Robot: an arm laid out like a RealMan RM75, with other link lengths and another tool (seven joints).
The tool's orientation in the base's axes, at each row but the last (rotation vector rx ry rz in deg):
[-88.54 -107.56 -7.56]
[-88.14 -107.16 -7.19]
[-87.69 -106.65 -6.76]
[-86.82 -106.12 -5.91]
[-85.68 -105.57 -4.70]
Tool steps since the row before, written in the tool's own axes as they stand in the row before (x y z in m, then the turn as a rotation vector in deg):
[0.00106 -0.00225 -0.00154 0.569 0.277 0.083]
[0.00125 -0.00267 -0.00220 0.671 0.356 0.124]
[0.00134 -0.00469 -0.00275 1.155 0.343 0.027]
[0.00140 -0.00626 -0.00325 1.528 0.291 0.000]
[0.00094 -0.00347 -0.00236 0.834 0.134 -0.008]
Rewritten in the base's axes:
[-0.00139 -0.00051 0.00252 0.182 0.590 0.163]
[-0.00145 -0.00081 0.00328 0.230 0.716 0.162]
[-0.00295 -0.00162 0.00447 0.242 1.063 0.514]
[-0.00400 -0.00233 0.00550 0.194 1.340 0.766]
[-0.00185 -0.00147 0.00359 0.088 0.719 0.434]

